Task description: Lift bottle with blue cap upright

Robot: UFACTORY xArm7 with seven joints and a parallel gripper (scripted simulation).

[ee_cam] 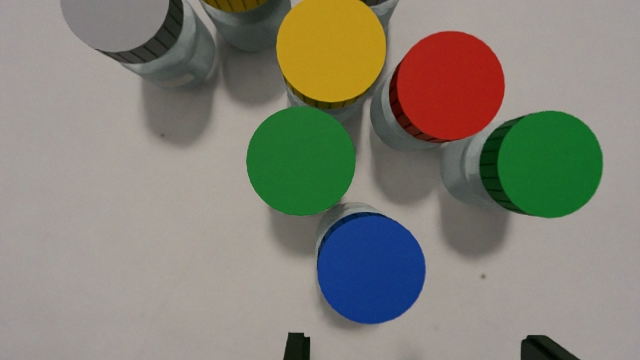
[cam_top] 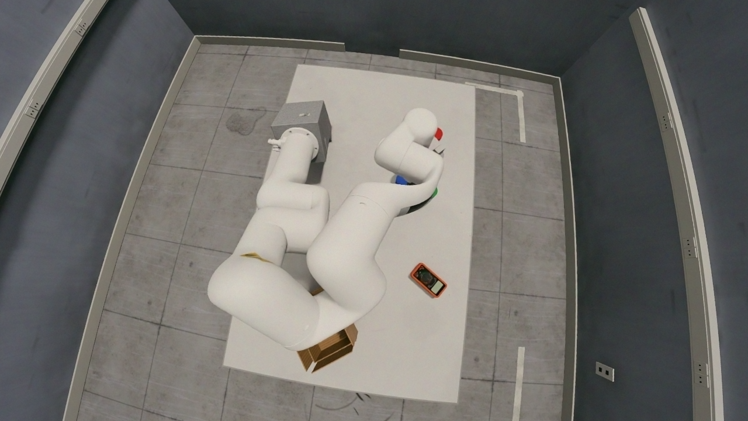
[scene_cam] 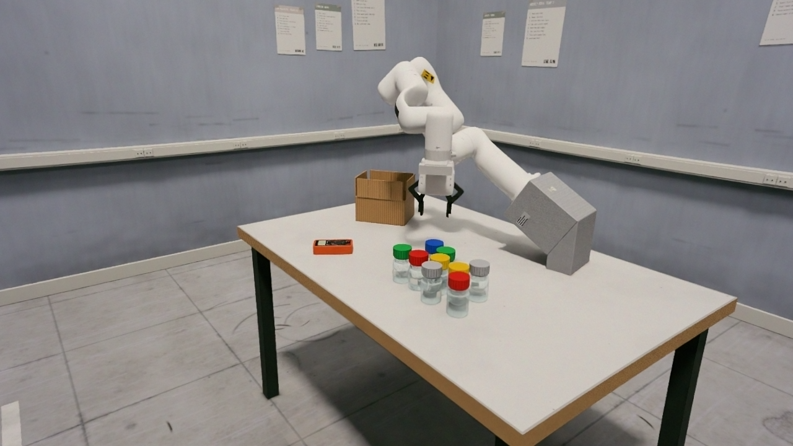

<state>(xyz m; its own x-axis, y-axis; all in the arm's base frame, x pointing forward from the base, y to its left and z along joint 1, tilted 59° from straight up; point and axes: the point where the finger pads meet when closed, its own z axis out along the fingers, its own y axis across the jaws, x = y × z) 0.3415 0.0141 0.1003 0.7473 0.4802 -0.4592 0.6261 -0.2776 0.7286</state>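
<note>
Now: the blue-capped bottle 10 mm ahead of my hand, 20 mm to the left of it and 150 mm below it. Round my hand: orange multimeter: 130 mm ahead, 340 mm to the right, 180 mm below.
</note>
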